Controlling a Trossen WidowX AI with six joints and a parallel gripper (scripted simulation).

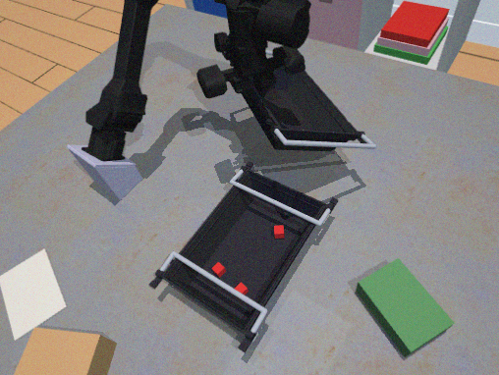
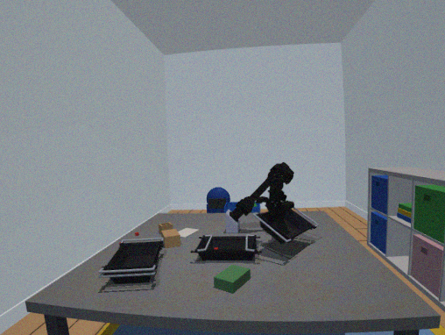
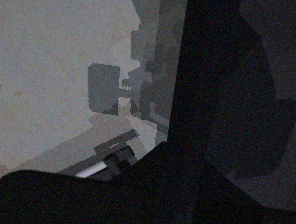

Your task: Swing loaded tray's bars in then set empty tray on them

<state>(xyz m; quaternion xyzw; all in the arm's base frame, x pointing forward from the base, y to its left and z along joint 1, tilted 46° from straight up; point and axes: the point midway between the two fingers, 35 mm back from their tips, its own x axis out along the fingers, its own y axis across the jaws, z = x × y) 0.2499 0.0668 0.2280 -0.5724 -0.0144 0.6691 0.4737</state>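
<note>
Right now the black plastic tray is 5 cm ahead of my gripper tip and 6 cm to the left of it. Also, from my gripper tip: green block 37 cm ahead, 19 cm to the right, 11 cm below; white sheet 23 cm behind, 49 cm to the right, 13 cm below; tan box 5 cm behind, 54 cm to the right, 10 cm below.
</note>
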